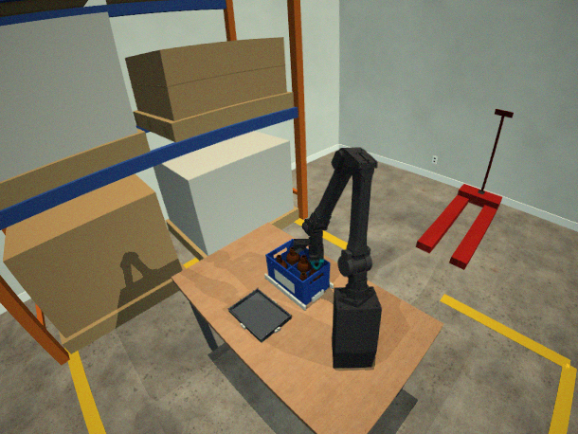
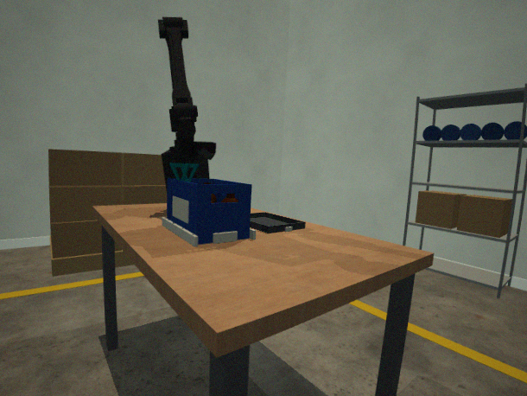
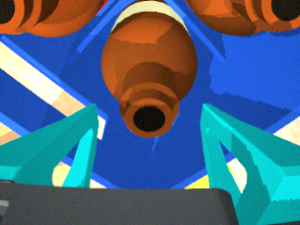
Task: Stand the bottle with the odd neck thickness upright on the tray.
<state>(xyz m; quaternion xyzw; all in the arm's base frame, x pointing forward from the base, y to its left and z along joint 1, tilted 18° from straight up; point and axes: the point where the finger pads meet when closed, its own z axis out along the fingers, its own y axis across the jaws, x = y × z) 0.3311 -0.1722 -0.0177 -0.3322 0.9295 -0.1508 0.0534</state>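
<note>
Now: the crate 9 cm ahead of my hand, 4 cm to the left of it and 8 cm below it. Round my hand: bottle: 19 cm ahead, 7 cm to the left, 8 cm below; then dark tray: 10 cm ahead, 32 cm to the left, 15 cm below.
</note>
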